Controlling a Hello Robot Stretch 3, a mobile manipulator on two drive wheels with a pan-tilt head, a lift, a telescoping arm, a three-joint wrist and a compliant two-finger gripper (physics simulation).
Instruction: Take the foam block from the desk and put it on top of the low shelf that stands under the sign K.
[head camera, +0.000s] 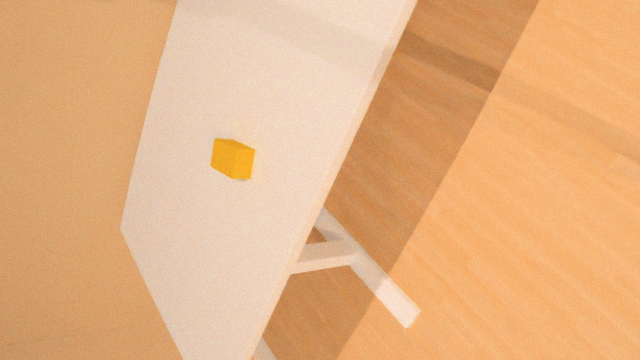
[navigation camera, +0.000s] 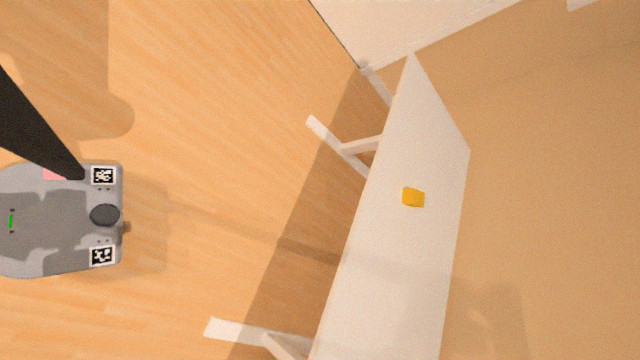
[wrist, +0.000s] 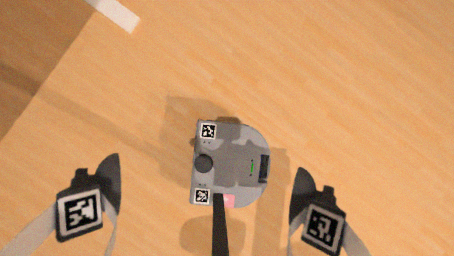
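Where they show: gripper, fingertip midpoint: (wrist: 208, 180); robot's base, link origin: (navigation camera: 104, 212) (wrist: 206, 156).
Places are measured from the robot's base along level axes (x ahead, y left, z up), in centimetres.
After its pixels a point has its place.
The foam block (head camera: 233, 159) {x 88.9, y 2.1, z 76.5 cm} (navigation camera: 413, 197) {x 89.0, y 2.3, z 76.5 cm} is yellow and lies on the white desk (head camera: 210, 240) {x 105.2, y 21.4, z 72.0 cm} (navigation camera: 390, 300) {x 77.6, y -34.0, z 72.0 cm}, in from its edges. My gripper (wrist: 208, 180) {x -2.2, y -14.3, z 91.8 cm} is open, its two dark fingertips wide apart with no object between them; beneath it the wrist view shows the robot's base and the floor. The gripper does not show in the head view or the navigation view, and the block does not show in the wrist view. The low shelf and the sign K do not show in these views.
The robot's grey base (navigation camera: 60, 220) {x -9.6, y -0.8, z 16.0 cm} (wrist: 240, 167) {x -14.3, y 0.2, z 15.9 cm} stands on the wooden floor, with the dark mast (navigation camera: 35, 125) {x -4.8, y 13.2, z 86.0 cm} (wrist: 219, 225) {x -6.5, y 11.6, z 43.3 cm} rising from it. White desk legs (head camera: 395, 300) (navigation camera: 325, 132) (wrist: 120, 17) reach out over the floor. A tan surface lies beyond the desk.
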